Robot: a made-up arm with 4 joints.
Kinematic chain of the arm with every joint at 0, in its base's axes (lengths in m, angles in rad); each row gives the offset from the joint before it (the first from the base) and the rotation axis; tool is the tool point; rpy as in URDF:
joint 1: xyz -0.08 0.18 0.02 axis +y
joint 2: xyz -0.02 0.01 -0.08 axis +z
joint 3: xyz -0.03 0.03 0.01 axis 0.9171 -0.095 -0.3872
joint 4: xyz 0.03 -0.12 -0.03 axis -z
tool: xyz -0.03 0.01 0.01 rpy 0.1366 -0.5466 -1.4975
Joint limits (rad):
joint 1: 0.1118..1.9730
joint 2: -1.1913..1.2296
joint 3: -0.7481..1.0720
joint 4: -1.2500..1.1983
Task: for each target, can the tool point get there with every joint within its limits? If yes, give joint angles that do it. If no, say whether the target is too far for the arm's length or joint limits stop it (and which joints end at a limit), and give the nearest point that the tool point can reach.
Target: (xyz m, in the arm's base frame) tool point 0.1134 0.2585 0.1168
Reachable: no: joint limits stop it (at a limit: joint 1, joint 2, joint 3, joint 4) | nearest point -0.0107 0.1825 0.0142 | short by 0.178 m
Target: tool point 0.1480 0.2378 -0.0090
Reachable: no: joint limits stop it (at a limit: joint 1, joint 2, joint 4) | nearest point -0.0036 0.1694 -0.0052 | short by 0.166 m
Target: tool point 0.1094 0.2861 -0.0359
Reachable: no: joint limits stop it (at a limit: joint 2, joint 3, joint 4) | nearest point -0.0133 0.1825 0.0003 | short by 0.165 m
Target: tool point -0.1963 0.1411 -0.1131
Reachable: yes | joints 0.3110 0.1597 0.7839 -0.2404
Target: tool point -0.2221 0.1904 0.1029
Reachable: yes | joints 1.7142 -0.4588 0.9058 0.7258
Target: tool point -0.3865 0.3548 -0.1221
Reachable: no: too far | nearest point -0.2726 0.2336 -0.0693 | short by 0.175 m
